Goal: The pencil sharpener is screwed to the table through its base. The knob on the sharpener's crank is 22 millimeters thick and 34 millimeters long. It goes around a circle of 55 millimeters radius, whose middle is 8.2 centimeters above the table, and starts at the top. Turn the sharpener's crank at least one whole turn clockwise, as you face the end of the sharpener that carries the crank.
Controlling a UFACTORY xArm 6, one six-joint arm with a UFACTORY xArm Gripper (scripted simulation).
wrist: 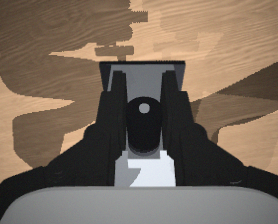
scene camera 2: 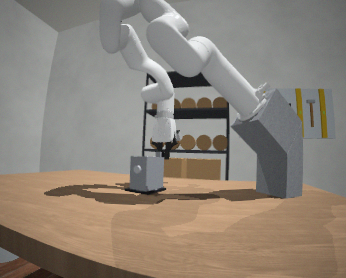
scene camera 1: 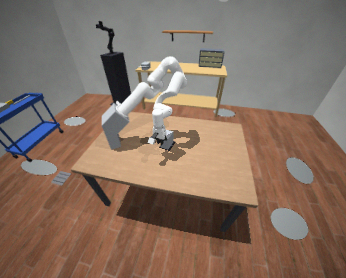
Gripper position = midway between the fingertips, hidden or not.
Observation:
In view: the gripper [wrist: 143,88] and a pencil sharpener [wrist: 137,72].

